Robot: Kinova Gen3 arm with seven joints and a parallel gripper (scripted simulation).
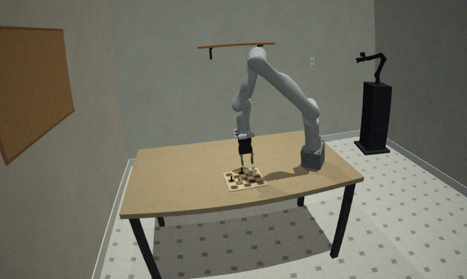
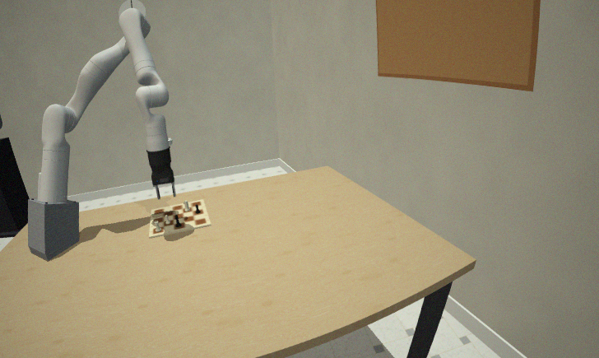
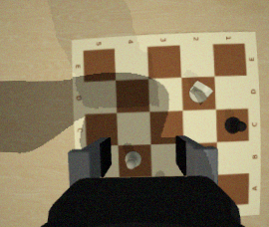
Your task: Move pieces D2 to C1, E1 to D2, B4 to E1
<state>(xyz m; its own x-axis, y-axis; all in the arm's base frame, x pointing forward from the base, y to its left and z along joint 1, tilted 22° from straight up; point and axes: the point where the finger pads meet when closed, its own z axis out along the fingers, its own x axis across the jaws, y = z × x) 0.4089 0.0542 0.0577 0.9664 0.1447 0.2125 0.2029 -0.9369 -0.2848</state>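
Now: the chessboard 11 cm below my hand, 2 cm to the left of it and 2 cm ahead of it. From my hand the other things lie so: white piece (9 cm below, 6 cm to the left, 5 cm ahead).
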